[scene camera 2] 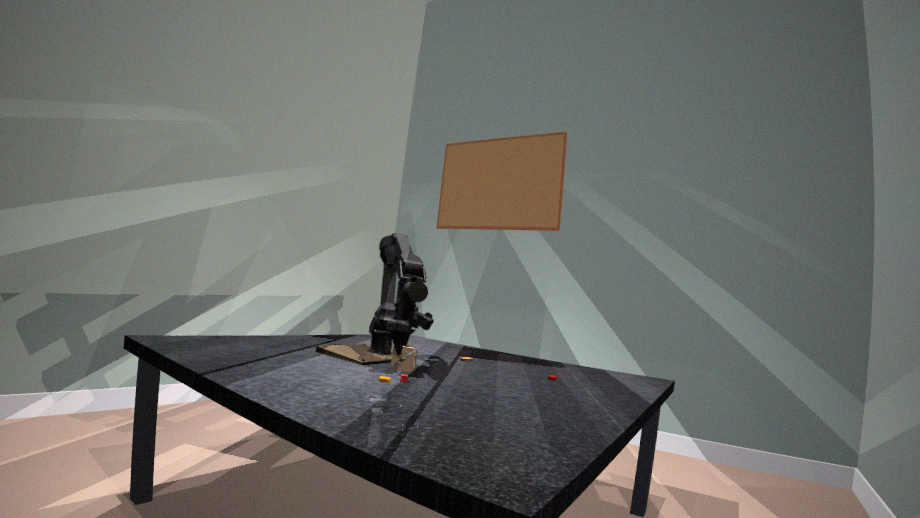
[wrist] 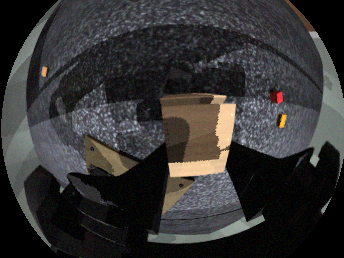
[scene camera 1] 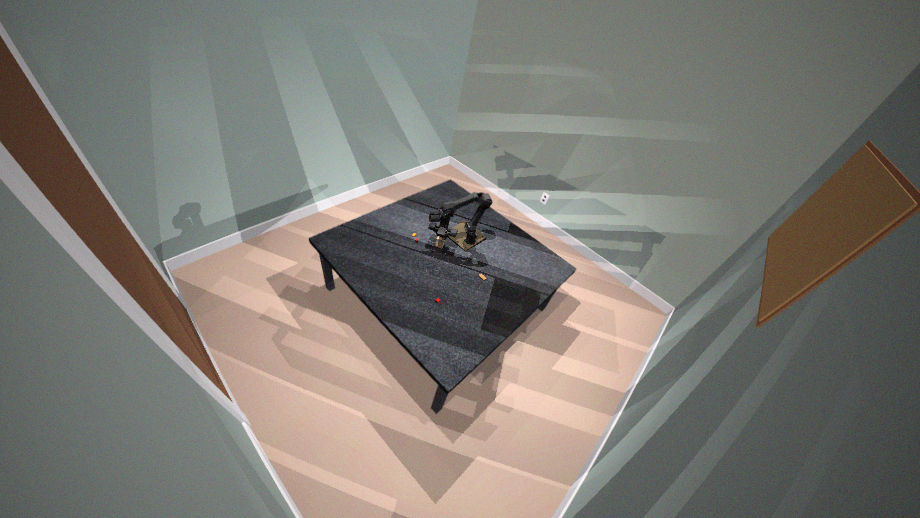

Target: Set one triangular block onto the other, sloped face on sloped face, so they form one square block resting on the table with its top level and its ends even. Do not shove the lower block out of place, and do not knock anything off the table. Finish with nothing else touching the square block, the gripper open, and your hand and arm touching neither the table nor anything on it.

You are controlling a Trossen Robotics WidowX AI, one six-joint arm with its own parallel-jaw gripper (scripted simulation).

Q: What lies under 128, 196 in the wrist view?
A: The gripper.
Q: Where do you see a tan triangular block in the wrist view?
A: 197, 137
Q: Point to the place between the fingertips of the gripper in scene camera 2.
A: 400, 353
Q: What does the gripper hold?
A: A tan triangular block.
